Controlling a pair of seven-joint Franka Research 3 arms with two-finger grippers.
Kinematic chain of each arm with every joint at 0, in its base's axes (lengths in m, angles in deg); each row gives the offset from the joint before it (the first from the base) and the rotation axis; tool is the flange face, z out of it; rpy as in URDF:
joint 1: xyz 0 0 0.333 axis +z
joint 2: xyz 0 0 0 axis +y
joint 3: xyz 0 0 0.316 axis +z
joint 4: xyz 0.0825 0 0 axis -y
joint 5: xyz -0.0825 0 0.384 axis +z
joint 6: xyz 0 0 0 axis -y
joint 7: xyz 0.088 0 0 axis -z
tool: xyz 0 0 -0.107 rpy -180 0 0
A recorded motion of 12 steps. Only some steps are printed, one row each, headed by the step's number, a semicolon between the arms.
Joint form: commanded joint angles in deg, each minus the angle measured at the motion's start. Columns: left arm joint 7, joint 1, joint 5, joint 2, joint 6, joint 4, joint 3; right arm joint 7, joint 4, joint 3, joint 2, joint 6, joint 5, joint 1.
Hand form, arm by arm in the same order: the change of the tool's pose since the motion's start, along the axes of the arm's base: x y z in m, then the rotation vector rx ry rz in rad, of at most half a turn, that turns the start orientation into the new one. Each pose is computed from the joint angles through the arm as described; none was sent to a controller.
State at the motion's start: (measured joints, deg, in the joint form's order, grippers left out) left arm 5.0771 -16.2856 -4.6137 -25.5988 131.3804 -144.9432 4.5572; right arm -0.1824 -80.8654 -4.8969 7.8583 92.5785 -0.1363 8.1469
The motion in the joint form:
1: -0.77 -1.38 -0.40 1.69 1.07 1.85 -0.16; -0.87 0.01 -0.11 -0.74 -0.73 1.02 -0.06
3: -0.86 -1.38 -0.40 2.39 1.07 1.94 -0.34; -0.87 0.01 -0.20 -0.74 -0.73 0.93 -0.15
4: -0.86 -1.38 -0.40 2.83 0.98 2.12 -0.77; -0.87 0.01 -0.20 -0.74 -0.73 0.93 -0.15
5: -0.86 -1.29 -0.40 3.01 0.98 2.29 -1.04; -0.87 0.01 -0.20 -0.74 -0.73 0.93 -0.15
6: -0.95 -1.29 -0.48 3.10 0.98 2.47 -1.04; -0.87 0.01 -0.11 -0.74 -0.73 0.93 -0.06
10: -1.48 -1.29 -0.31 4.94 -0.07 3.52 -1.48; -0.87 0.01 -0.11 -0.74 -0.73 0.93 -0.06
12: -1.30 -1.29 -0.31 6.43 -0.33 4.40 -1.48; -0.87 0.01 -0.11 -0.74 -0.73 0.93 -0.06
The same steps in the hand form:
1: 0.0089 -0.0134 0.0051 -0.0094 -0.0185 -0.0071; -0.0051 -0.0005 0.0066 0.0176 0.0007 0.0127
3: 0.0103 -0.0153 0.0007 -0.0052 -0.0085 -0.0084; -0.0049 -0.0024 0.0066 0.0158 0.0006 0.0095
4: 0.0108 -0.0189 -0.0013 -0.0006 -0.0035 -0.0154; -0.0049 -0.0024 0.0066 0.0158 0.0006 0.0095
5: 0.0114 -0.0205 -0.0011 0.0014 -0.0040 -0.0181; -0.0049 -0.0024 0.0066 0.0158 0.0006 0.0095
6: 0.0122 -0.0208 -0.0003 -0.0004 -0.0050 -0.0158; -0.0051 -0.0006 0.0066 0.0160 0.0007 0.0126
10: 0.0170 -0.0258 -0.0075 0.0118 0.0255 -0.0168; -0.0051 -0.0006 0.0066 0.0160 0.0007 0.0126
12: 0.0225 -0.0273 -0.0123 0.0172 0.0395 -0.0201; -0.0051 -0.0006 0.0066 0.0160 0.0007 0.0126

